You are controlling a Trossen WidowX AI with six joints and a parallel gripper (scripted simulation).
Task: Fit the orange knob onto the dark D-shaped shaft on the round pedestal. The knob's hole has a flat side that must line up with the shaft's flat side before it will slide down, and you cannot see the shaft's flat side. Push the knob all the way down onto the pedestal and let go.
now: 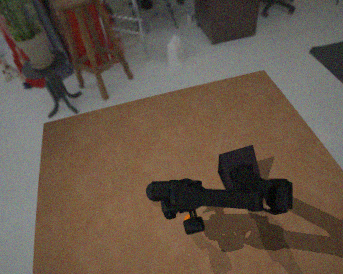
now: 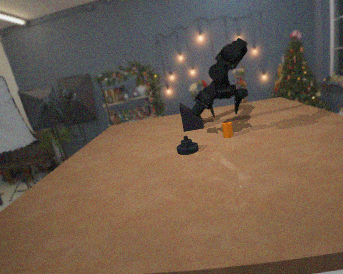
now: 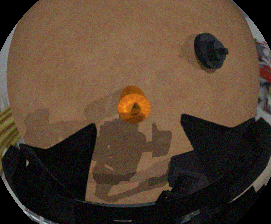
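Now: the orange knob 60 mm below my gripper tip. From my gripper tip the other things lie so: round pedestal (170 mm to the right, 100 mm ahead, 60 mm below).
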